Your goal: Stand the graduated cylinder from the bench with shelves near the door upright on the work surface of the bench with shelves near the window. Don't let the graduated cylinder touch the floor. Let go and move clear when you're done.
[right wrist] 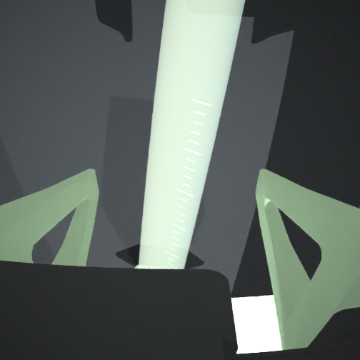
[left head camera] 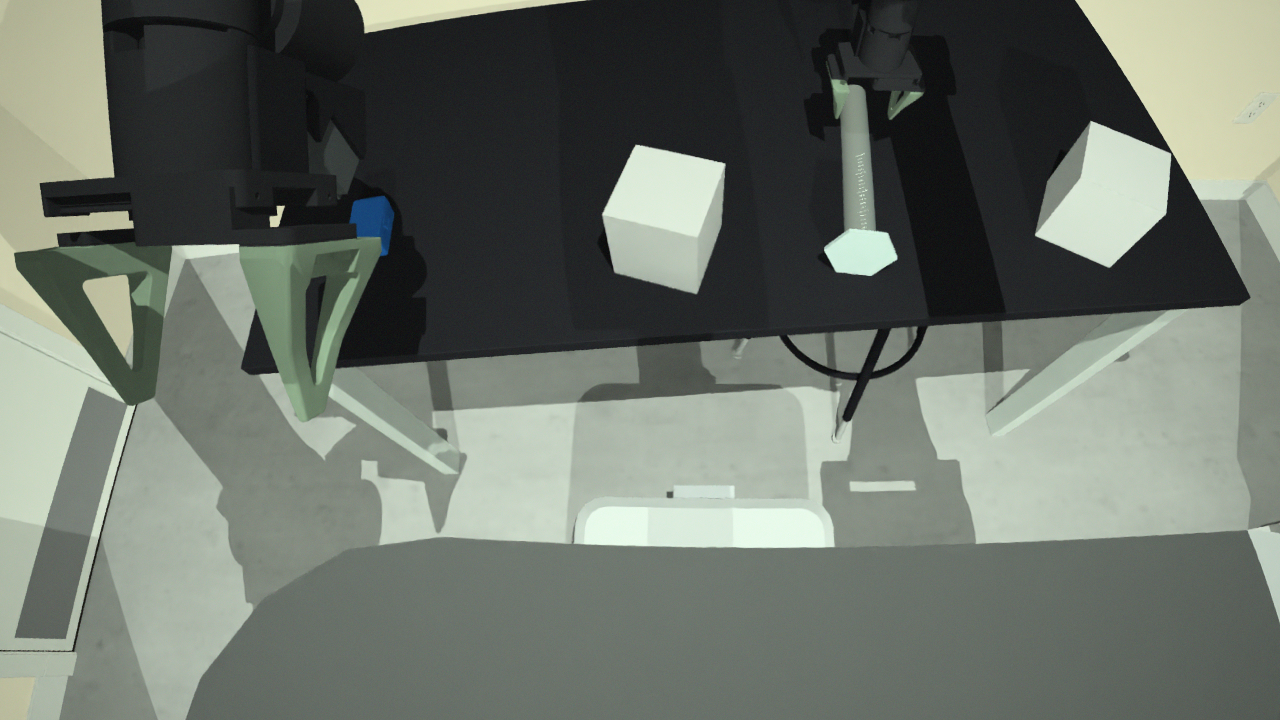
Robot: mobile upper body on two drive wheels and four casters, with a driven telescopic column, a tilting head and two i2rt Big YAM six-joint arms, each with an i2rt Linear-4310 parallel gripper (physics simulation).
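Places are measured from the left arm's base along level axes (x ahead, y left, z up), in metres.
Where they show: left gripper, fingertip midpoint: [left head camera: 221,409]; right gripper, fingertip midpoint: [left head camera: 862,116].
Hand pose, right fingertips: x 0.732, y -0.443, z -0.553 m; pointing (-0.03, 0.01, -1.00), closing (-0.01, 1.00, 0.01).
Note:
Things, the pixels of their top centre, and the offset from my right fingertips. "spot": a spot on its surface instead. Level surfaces: height alone.
- black bench top, its level: 0.094 m down
- white block, middle of its top: [left head camera: 665,188] 0.165 m back, 0.278 m left, 0.036 m up
- blue block, middle of its top: [left head camera: 365,219] 0.122 m back, 0.734 m left, 0.054 m down
- black ring with struts, surface spot: [left head camera: 841,374] spot: 0.144 m back, 0.082 m right, 0.595 m down
The pale graduated cylinder [left head camera: 856,170] [right wrist: 177,150] lies on its side on a black bench top [left head camera: 501,179]. Its hexagonal foot faces the bench's near edge and its tube points away. My right gripper [left head camera: 866,111] [right wrist: 176,180] is open near the far end of the tube. Its fingertips are on either side of the tube in both views, with a gap on each side; whether they are above it or level with it I cannot tell. My left gripper [left head camera: 221,411] is open and empty, at the left of the head view, by the bench's near left corner. No shelves or window show.
A white block [left head camera: 662,219] lies left of the cylinder, another [left head camera: 1105,195] to its right. A blue block [left head camera: 370,223] sits beside the left gripper. White bench legs [left head camera: 1074,376] and a black ring with struts [left head camera: 841,374] are below the top. A grey surface [left head camera: 680,635] fills the foreground.

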